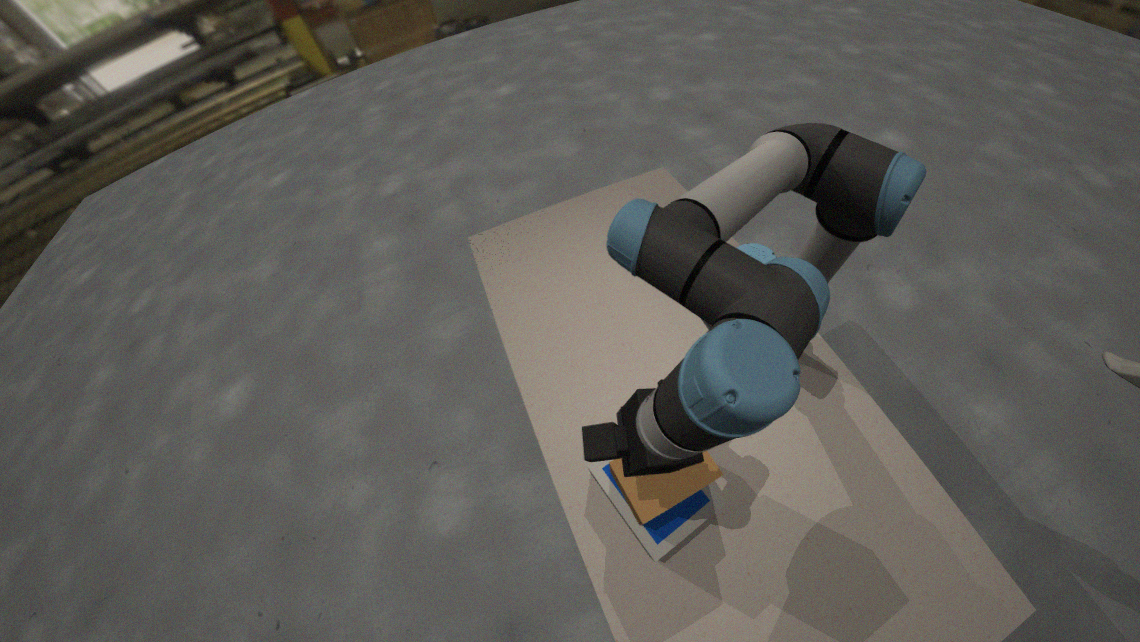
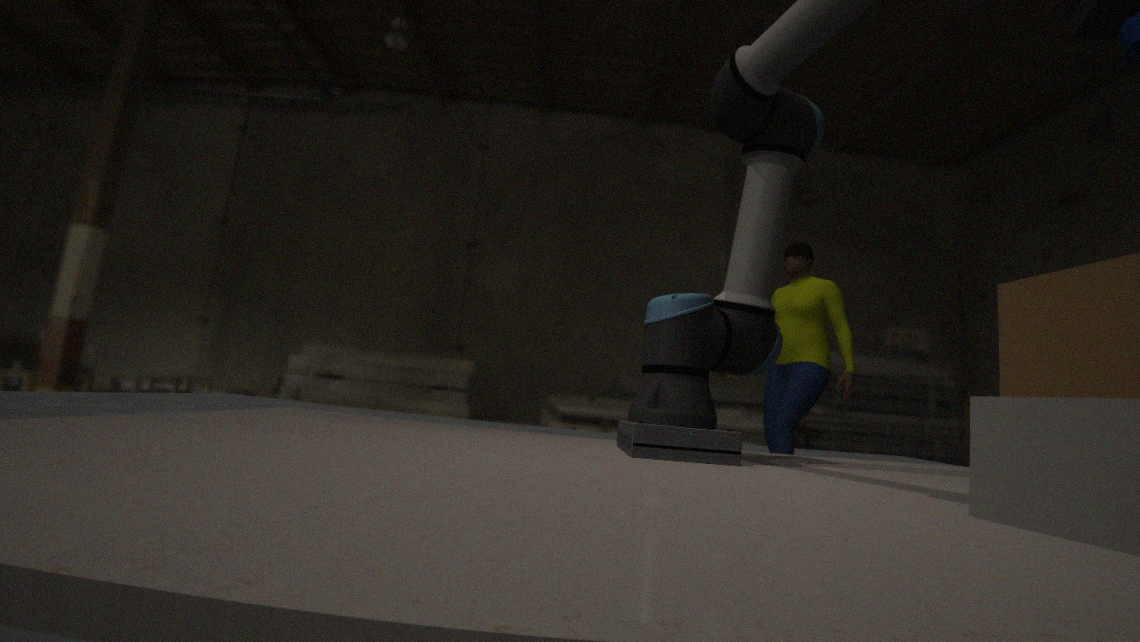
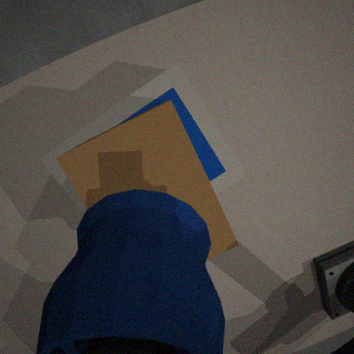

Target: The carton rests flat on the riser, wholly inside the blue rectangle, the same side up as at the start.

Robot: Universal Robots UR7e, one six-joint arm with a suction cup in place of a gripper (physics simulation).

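Places are measured from the arm's base along level axes (x ahead, y left, z up), in metres.
Pixels of known places: hand, its tool point: [image 3: 143, 246]; arm's base, origin of its link: [image 2: 671, 425].
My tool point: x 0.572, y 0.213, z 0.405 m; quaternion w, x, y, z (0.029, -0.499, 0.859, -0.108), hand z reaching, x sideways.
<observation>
For each thing: its middle in the pictures, then the offset to it from my tool point. Level surfaces: height alone.
- brown carton, middle of its body: [image 3: 153, 186] [image 2: 1132, 339] [image 1: 662, 473] 0.270 m down, 0.057 m back, 0.040 m left
- low white riser, middle of its body: [image 3: 146, 158] [image 1: 652, 487] 0.395 m down, 0.041 m back, 0.047 m left
- blue rectangle, middle of its body: [image 3: 144, 166] [image 1: 655, 484] 0.335 m down, 0.041 m back, 0.047 m left
- beige mat, height of its surface: 0.455 m down
A brown carton [image 1: 666, 487] [image 2: 1068, 328] [image 3: 158, 154] lies flat on the low white riser [image 1: 634, 520] [image 2: 1053, 463] [image 3: 228, 175]. It sits turned against the blue rectangle [image 1: 681, 515] [image 3: 200, 144], and one corner sticks out past the riser's edge. Blue shows only along one side of the carton. My suction cup [image 3: 133, 274] [image 1: 653, 461] hangs close over the carton's near part, and its shadow falls on the carton's top. I cannot tell whether the cup touches the carton. The suction is off and holds nothing.
The riser stands on a beige mat [image 1: 557, 319] on the grey floor. The arm's base [image 2: 677, 438] [image 3: 333, 281] stands on the same mat. A person in a yellow top [image 2: 805, 328] stands behind the base. Shelving [image 1: 118, 120] lies at the far left.
</observation>
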